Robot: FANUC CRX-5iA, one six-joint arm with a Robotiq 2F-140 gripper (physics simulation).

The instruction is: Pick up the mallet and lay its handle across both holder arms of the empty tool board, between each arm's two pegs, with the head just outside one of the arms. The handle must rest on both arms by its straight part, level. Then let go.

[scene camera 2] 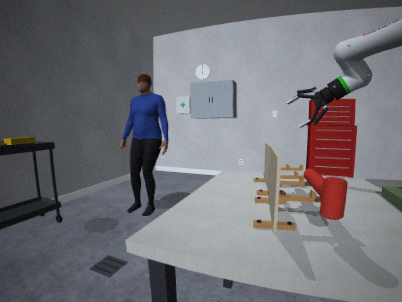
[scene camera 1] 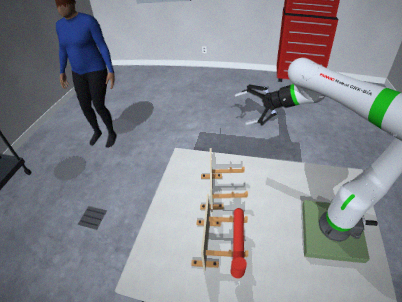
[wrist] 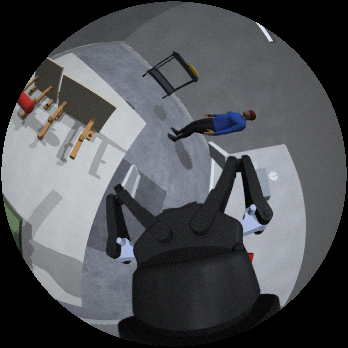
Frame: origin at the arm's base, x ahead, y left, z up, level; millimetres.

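Where they show: gripper, fingertip midpoint: (scene camera 2: 293,114) (scene camera 1: 241,109) (wrist: 172,159); arm's base, origin of the base link: (scene camera 1: 335,226).
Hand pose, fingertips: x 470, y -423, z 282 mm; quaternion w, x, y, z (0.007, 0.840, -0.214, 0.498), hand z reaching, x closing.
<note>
Each offset is from my fingertips to the centre of the thing. Level surfaces: height alone.
The red mallet {567 mm left, 45 mm back, 216 mm down} (scene camera 1: 239,232) (scene camera 2: 333,197) (wrist: 25,102) lies across the two orange arms of the nearer tool board {549 mm left, 30 mm ahead, 224 mm down} (scene camera 1: 205,235) (scene camera 2: 272,185) (wrist: 46,76), its head outside the arm nearest scene camera 2. The empty tool board {264 mm left, 57 mm ahead, 229 mm down} (scene camera 1: 211,172) (wrist: 87,102) stands in line behind it; its two pegged arms (scene camera 1: 232,195) (wrist: 82,139) hold no tool. In scene camera 2 its panel is mostly hidden. My gripper (scene camera 1: 246,108) (scene camera 2: 297,113) (wrist: 172,159) is open and empty, high up beyond the far table edge, its fingers pointing sideways, well away from the mallet.
Both boards stand on the pale table {320 mm down} (scene camera 1: 165,225) (scene camera 2: 200,220). My arm's base is on a green plate (scene camera 1: 312,245) (wrist: 12,225). A person in blue (scene camera 1: 87,45) (scene camera 2: 146,117) (wrist: 230,122) stands on the floor beyond the table. A black cart (scene camera 2: 30,147) and a red cabinet (scene camera 1: 307,45) (scene camera 2: 331,150) stand farther off.
</note>
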